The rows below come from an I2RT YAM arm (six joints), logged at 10 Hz.
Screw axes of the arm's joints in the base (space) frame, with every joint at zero. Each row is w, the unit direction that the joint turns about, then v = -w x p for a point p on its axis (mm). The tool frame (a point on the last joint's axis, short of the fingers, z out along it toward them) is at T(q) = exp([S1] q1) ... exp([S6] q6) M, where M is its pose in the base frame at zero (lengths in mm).
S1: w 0 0 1 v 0 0 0
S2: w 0 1 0 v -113.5 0 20
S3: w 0 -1 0 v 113.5 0 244
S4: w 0 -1 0 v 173.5 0 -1
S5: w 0 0 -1 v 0 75 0
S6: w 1 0 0 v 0 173.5 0
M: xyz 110.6 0 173.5 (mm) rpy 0 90 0 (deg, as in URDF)
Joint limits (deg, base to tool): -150..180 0..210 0..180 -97..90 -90..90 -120..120
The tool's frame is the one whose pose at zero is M.
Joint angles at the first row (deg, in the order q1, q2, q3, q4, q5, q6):
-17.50, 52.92, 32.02, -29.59, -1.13, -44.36
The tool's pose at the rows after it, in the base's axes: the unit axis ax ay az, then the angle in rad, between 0 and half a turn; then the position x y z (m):
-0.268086 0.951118 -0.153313 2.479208 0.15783 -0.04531 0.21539
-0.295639 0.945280 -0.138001 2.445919 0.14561 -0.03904 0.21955
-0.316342 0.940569 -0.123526 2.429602 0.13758 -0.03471 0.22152
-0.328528 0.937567 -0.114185 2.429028 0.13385 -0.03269 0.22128
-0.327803 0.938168 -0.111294 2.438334 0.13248 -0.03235 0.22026
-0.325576 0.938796 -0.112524 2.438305 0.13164 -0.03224 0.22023
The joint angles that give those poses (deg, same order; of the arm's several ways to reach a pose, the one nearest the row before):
-17.31, 46.95, 31.16, -32.85, -5.99, -46.53
-17.19, 42.57, 30.77, -36.24, -9.27, -48.36
-17.08, 39.98, 30.67, -38.92, -11.72, -49.77
-17.05, 39.02, 30.58, -40.42, -12.98, -50.78
-17.07, 38.85, 30.50, -41.13, -12.93, -50.80
-17.08, 38.54, 30.42, -41.26, -12.74, -50.60

